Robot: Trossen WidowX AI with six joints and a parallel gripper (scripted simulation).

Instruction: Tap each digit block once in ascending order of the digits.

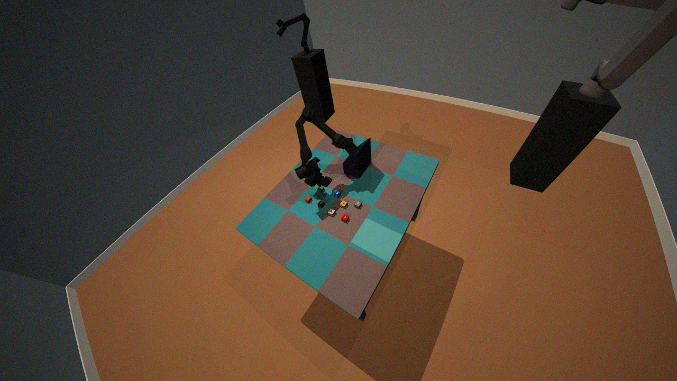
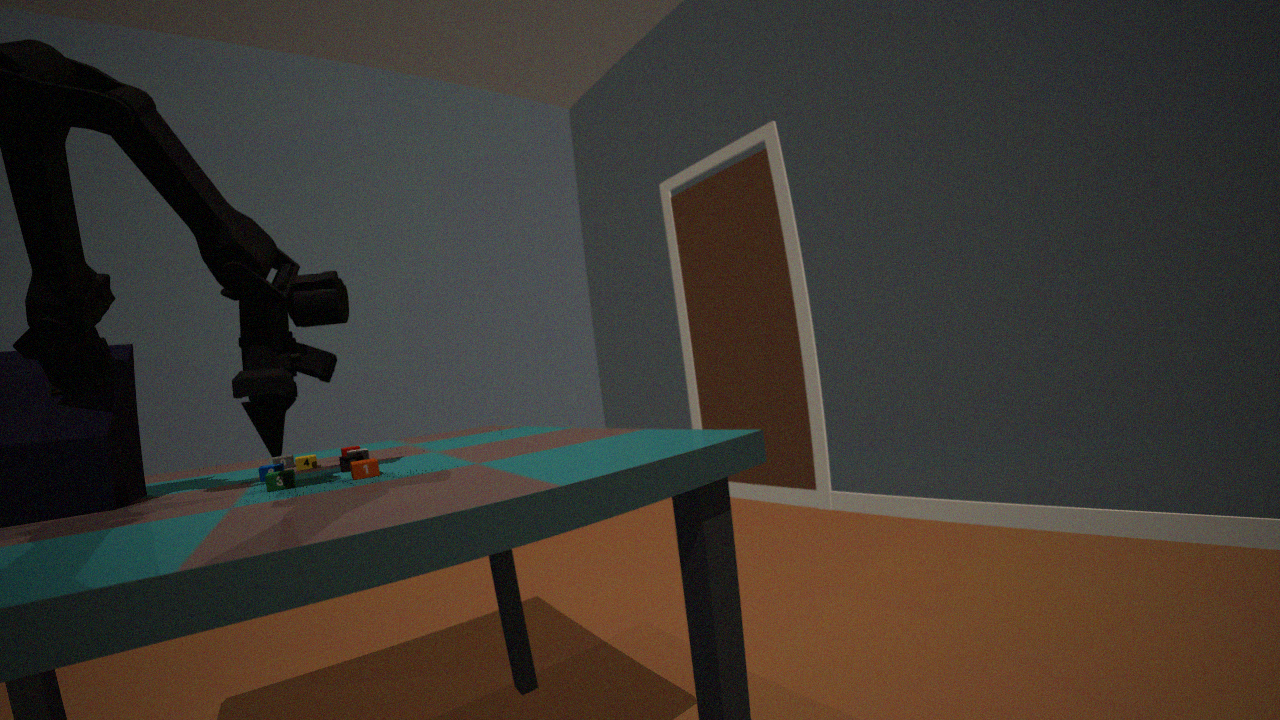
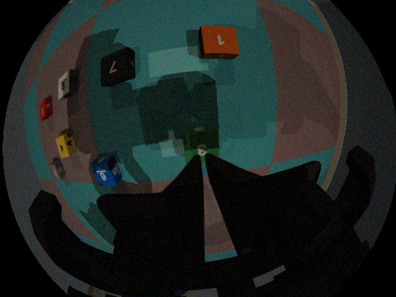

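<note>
Now: the green block 30 mm below my gripper tip. The rest, counted from my gripper tip: orange block (100 mm ahead, 40 mm to the right, 30 mm below); then black block (100 mm ahead, 60 mm to the left, 30 mm below); then blue block (120 mm to the left, 30 mm below, 10 mm behind).
</note>
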